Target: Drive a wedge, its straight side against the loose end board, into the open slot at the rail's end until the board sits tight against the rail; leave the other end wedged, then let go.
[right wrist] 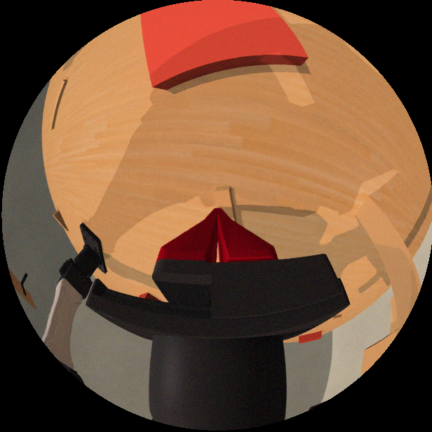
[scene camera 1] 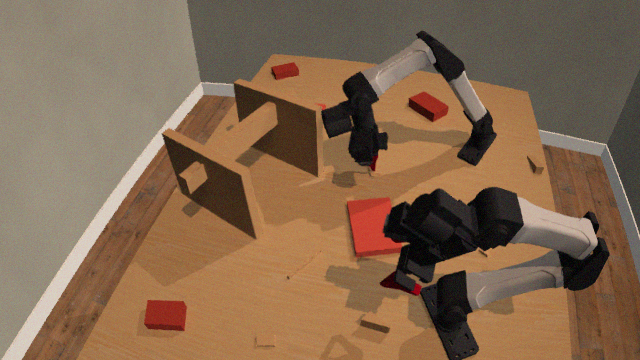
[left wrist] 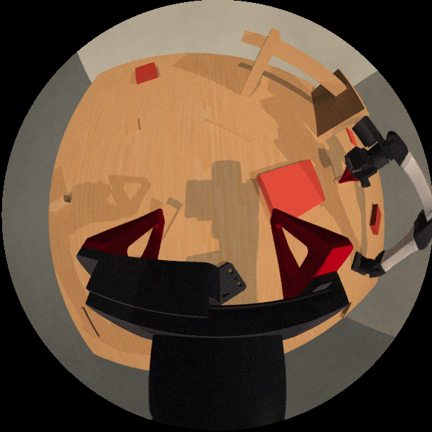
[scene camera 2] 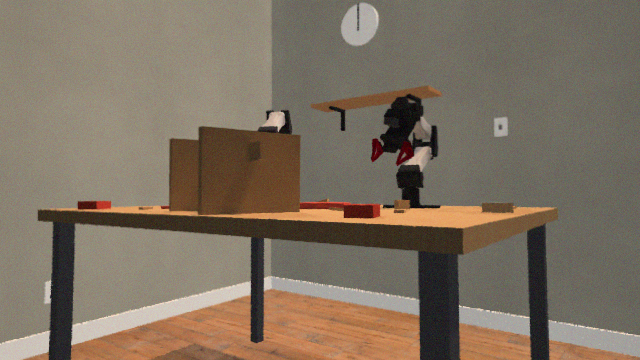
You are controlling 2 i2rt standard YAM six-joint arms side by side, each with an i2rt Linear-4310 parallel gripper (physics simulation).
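Seen in the pictures: left gripper, fingertip midpoint: [scene camera 1: 388,262] [scene camera 2: 384,162]; right gripper, fingertip midpoint: [scene camera 1: 374,169]; left arm's base, origin of the base link: [scene camera 1: 448,321]; right arm's base, origin of the base link: [scene camera 1: 477,145].
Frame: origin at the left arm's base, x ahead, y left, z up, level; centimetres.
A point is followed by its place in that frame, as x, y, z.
Observation:
A rail [scene camera 1: 245,131] @(33.8, -54.3, 18.5) [left wrist: 305,60] bridges two upright end boards, the lower-left board [scene camera 1: 215,192] @(43.8, -43.3, 10.5) and the upper board [scene camera 1: 295,132] @(20.7, -57.6, 12.7) in scene camera 1. The rail's end pokes through the lower-left board. I cannot tell which board is loose, and the slots are too small to see. My right gripper [scene camera 1: 374,169] @(0.9, -49.8, 1.2) [left wrist: 339,182] [right wrist: 217,214] is shut, its tips meeting low over a thin wooden wedge [right wrist: 223,196] flat on the table; the fingers partly hide it. My left gripper [scene camera 1: 400,287] [scene camera 2: 387,161] @(12.9, -9.9, 15.7) [left wrist: 217,214] is open and empty, above the table.
A red slab [scene camera 1: 370,225] @(8.7, -30.4, 2.1) [left wrist: 292,187] lies between the grippers. Red blocks [scene camera 1: 165,315] @(60.4, -15.8, 2.7) [scene camera 1: 428,106] @(-27.0, -72.2, 3.5) [scene camera 1: 285,70] @(14.3, -110.4, 2.8) lie around the table. A brown wooden piece [scene camera 1: 375,323] @(16.4, -3.7, 3.0) lies near the left arm's base, another wooden piece [scene camera 1: 535,164] @(-50.3, -37.2, 2.3) near the right edge, and a thin stick [scene camera 1: 304,265] @(26.6, -24.3, 0.5) left of the left gripper.

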